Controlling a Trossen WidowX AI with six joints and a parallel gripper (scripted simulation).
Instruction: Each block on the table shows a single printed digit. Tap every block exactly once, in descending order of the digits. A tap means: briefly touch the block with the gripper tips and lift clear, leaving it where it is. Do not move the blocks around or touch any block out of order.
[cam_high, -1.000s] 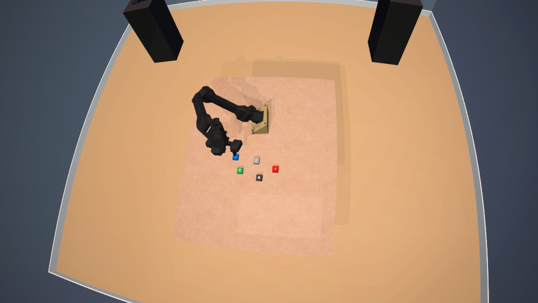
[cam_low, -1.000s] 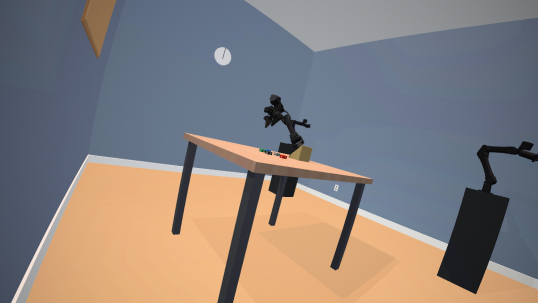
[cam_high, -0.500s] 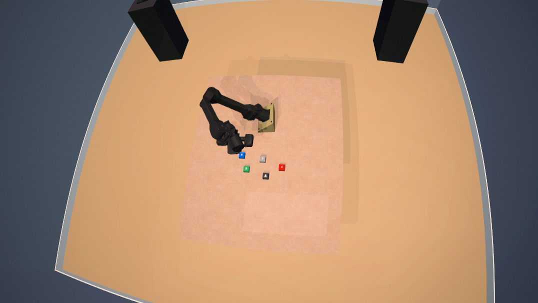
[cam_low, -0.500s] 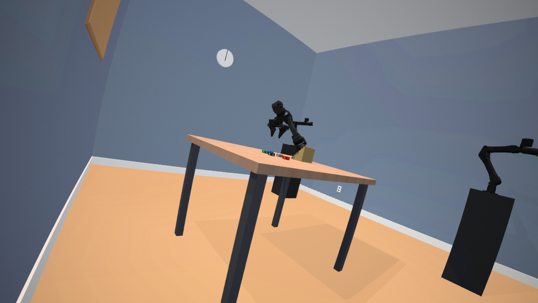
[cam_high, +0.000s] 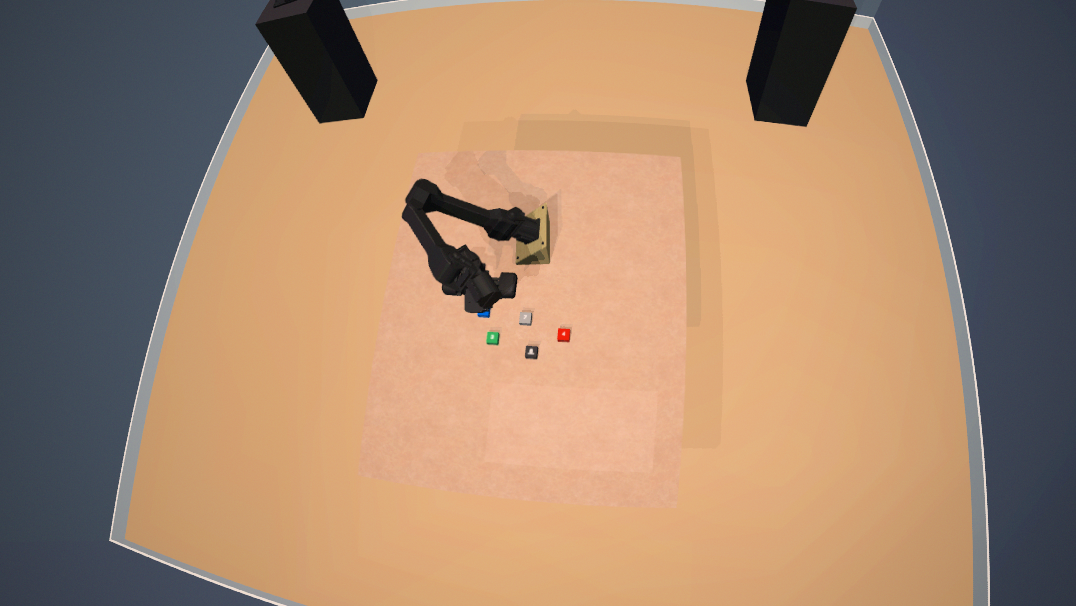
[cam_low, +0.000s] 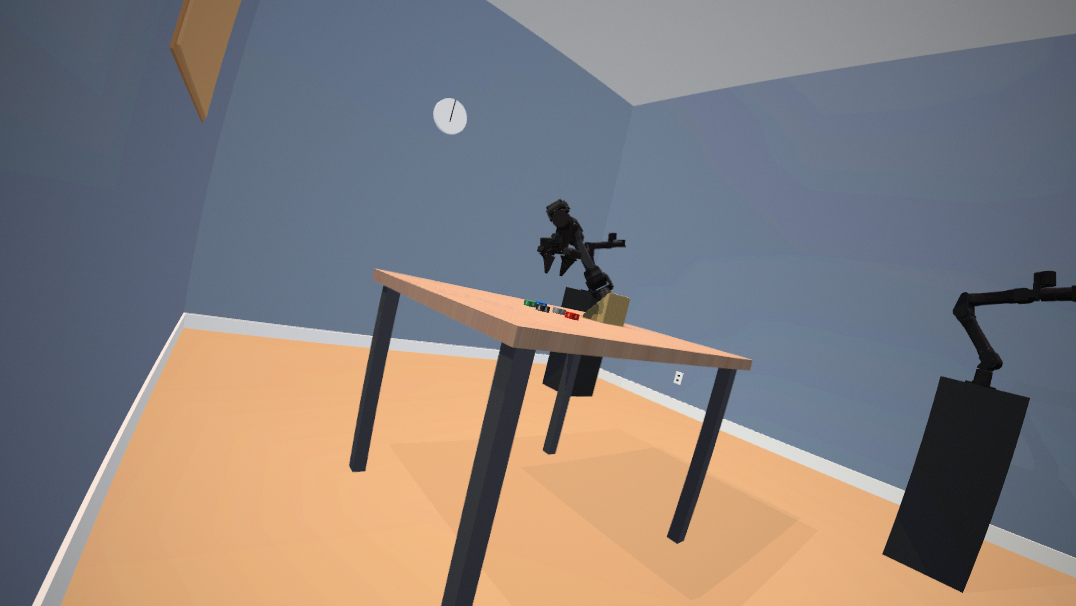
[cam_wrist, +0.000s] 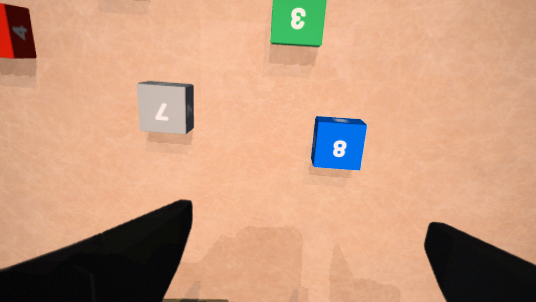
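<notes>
Right now the blue block is 120 mm below my gripper tip and 30 mm to the right of it. Also, from my gripper tip: grey block 120 mm below, 90 mm to the left, 20 mm ahead; then black block 120 mm to the left, 120 mm below, 110 mm ahead; then green block 120 mm below, 80 mm ahead, 10 mm to the left.
</notes>
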